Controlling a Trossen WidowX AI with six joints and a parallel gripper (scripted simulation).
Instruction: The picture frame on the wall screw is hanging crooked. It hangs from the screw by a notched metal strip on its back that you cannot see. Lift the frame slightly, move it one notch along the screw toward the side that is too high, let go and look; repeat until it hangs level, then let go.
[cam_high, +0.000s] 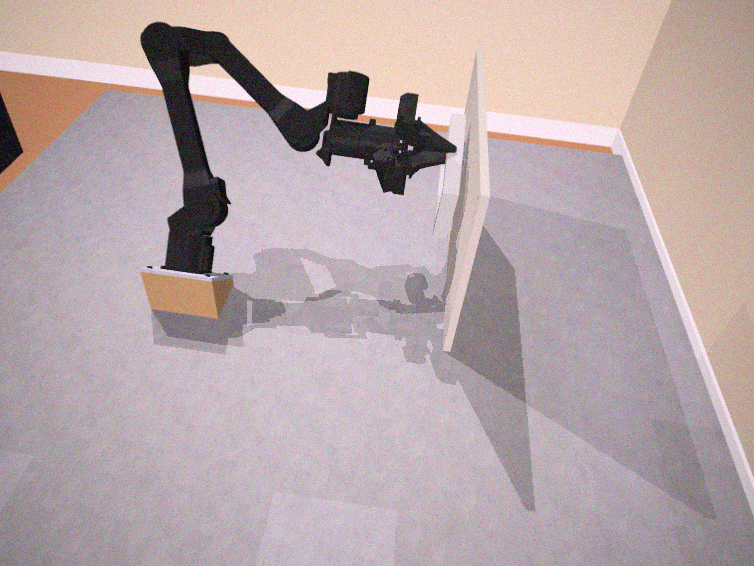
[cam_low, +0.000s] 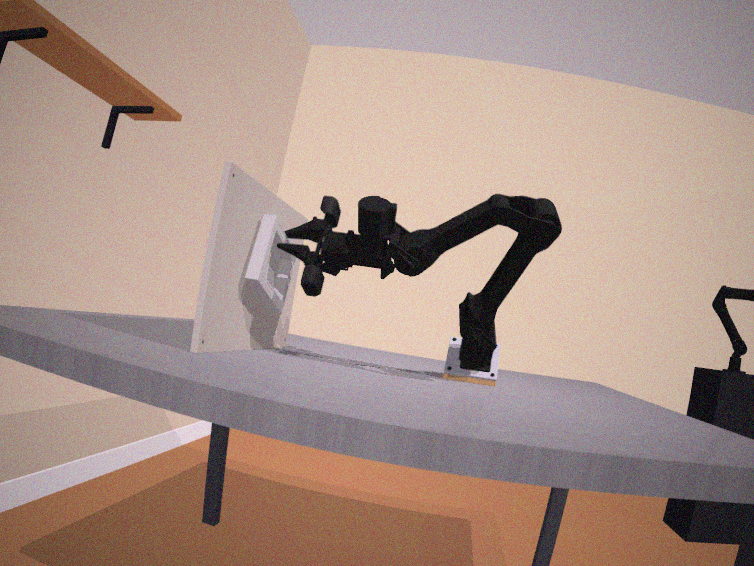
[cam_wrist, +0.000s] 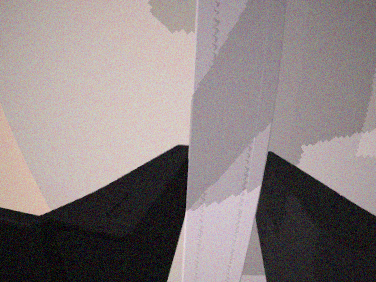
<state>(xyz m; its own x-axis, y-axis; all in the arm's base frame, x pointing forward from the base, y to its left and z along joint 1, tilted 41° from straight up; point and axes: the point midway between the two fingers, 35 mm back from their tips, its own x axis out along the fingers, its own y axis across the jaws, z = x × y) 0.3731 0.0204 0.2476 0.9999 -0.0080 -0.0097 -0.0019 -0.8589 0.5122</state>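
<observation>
Right now the pale picture frame is 10 mm ahead of my gripper tip, 10 mm to the left of it and 50 mm below it. Also, from my gripper tip: cream wall board: 20 mm ahead, 70 mm below.
</observation>
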